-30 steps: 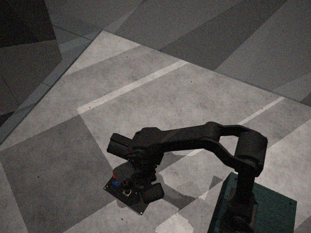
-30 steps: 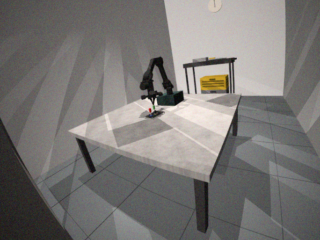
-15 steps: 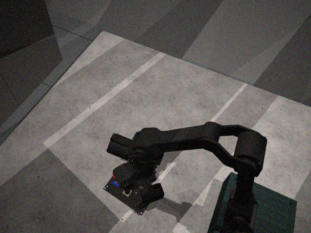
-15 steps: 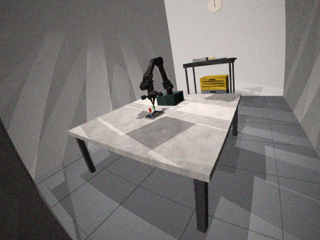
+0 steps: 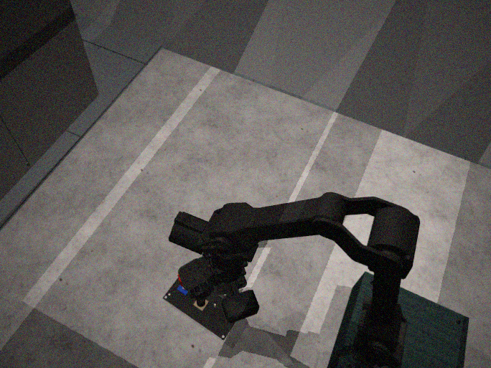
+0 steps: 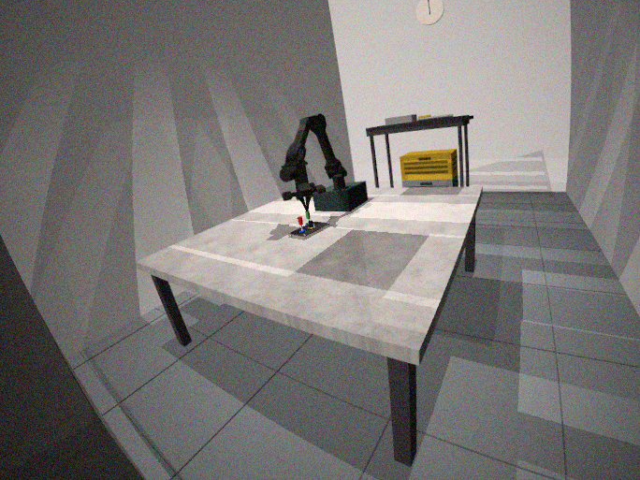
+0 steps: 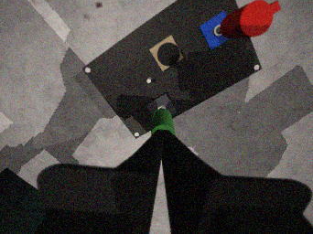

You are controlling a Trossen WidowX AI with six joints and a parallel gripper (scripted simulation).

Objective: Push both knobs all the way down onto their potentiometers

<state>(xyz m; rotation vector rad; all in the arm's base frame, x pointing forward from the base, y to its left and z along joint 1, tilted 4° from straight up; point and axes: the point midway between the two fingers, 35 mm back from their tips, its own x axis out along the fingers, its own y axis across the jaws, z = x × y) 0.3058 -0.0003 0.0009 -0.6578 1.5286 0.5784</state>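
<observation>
My gripper tip is now 20 mm above the green knob. The rest, counted from my gripper tip: red knob: 90 mm ahead, 20 mm to the left, 10 mm below.
</observation>
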